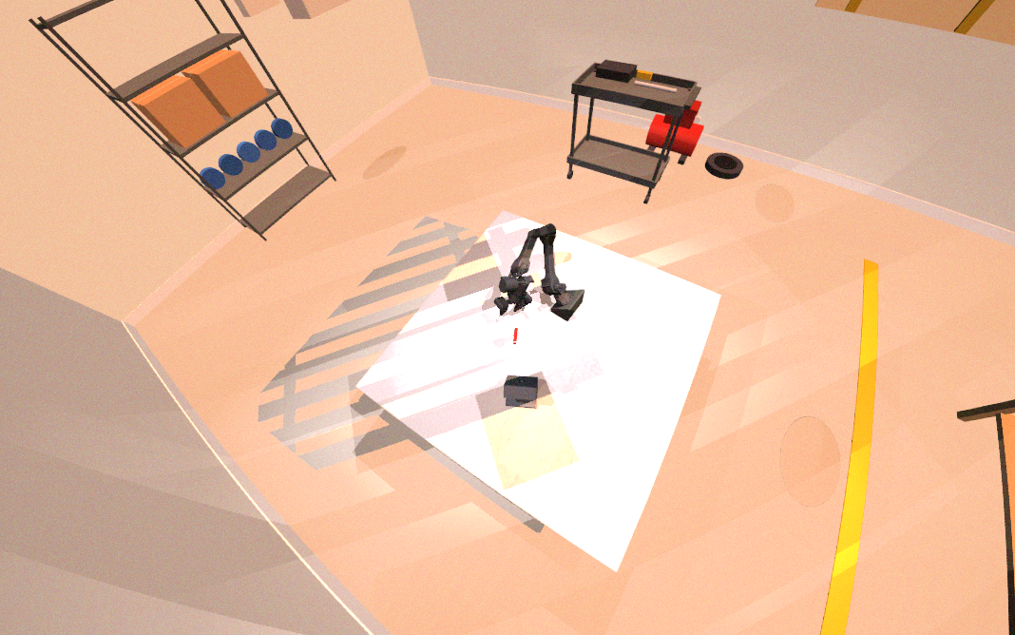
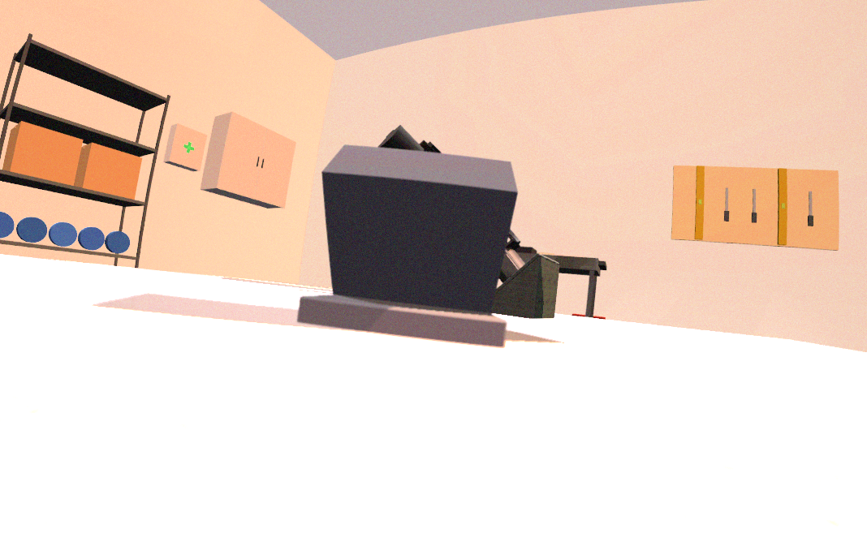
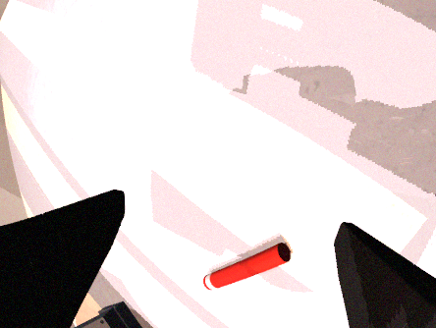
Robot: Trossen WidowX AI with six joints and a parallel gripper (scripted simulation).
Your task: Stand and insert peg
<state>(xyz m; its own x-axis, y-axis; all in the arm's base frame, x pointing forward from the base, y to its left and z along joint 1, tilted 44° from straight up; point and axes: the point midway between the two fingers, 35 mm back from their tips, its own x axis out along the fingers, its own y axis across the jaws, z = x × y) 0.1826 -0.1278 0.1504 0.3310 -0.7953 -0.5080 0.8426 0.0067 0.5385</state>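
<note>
My gripper tip is now 70 mm short of the red peg, 80 mm to the right of it and 70 mm above it. The rest, counted from my gripper tip: grey sloped panel (270 mm ahead, 230 mm to the left).
</note>
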